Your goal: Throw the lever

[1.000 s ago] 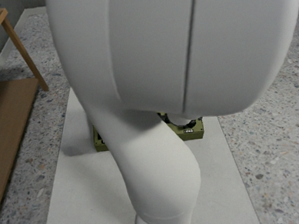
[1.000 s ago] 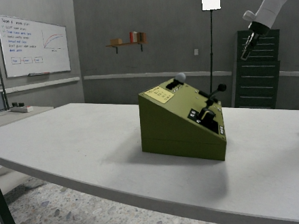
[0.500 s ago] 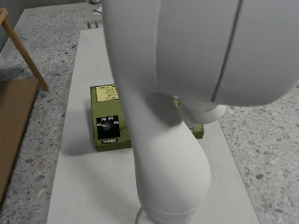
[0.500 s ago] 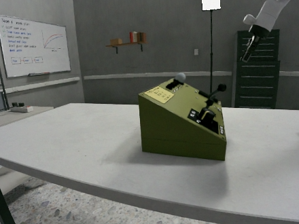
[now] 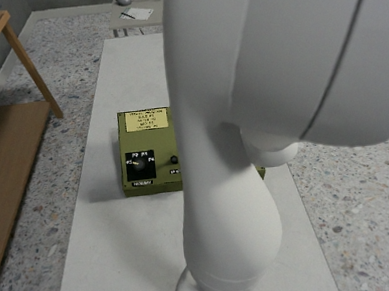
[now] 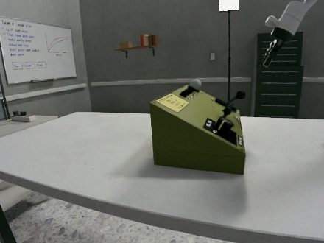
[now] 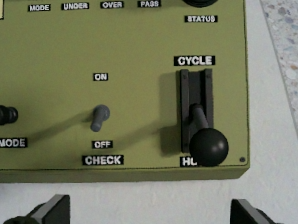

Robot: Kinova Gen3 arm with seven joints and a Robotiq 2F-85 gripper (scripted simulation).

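The black ball-topped lever lies 15 cm below my hand, 12 cm ahead of it and 6 cm to the right of it. Also, from my hand: black rotary selector 31 cm to the left, 17 cm below, 14 cm ahead; then mode button 18 cm to the left, 16 cm below, 14 cm ahead; then grey check toggle 16 cm below, 14 cm ahead, 6 cm to the left.
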